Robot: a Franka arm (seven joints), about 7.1 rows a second.
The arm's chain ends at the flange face. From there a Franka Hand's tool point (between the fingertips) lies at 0.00 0.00 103.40 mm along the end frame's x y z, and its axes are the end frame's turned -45 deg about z.
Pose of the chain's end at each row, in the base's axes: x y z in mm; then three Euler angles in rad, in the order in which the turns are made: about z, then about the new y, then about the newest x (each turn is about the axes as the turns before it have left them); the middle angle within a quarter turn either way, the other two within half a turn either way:
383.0 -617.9 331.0 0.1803 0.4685 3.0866
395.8 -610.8 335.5 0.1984 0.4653 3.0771
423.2 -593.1 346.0 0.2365 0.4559 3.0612
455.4 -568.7 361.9 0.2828 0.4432 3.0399
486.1 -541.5 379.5 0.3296 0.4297 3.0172
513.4 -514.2 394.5 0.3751 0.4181 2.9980
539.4 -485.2 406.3 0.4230 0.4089 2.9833
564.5 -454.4 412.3 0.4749 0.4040 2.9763
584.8 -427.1 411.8 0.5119 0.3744 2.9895
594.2 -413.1 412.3 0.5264 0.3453 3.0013
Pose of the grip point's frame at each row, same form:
338.2 -631.9 238.9 1.0358 0.3618 -2.8324
351.7 -626.5 243.3 1.0552 0.3661 -2.8409
381.0 -611.8 253.5 1.0940 0.3707 -2.8585
416.0 -591.1 269.0 1.1408 0.3769 -2.8823
449.8 -567.5 286.2 1.1878 0.3837 -2.9078
480.2 -543.2 301.0 1.2330 0.3893 -2.9296
509.1 -516.7 312.6 1.2803 0.3935 -2.9467
536.6 -487.9 318.5 1.3316 0.3951 -2.9553
559.9 -459.1 316.7 1.3579 0.3665 -2.9706
571.5 -443.0 316.0 1.3630 0.3388 -2.9858

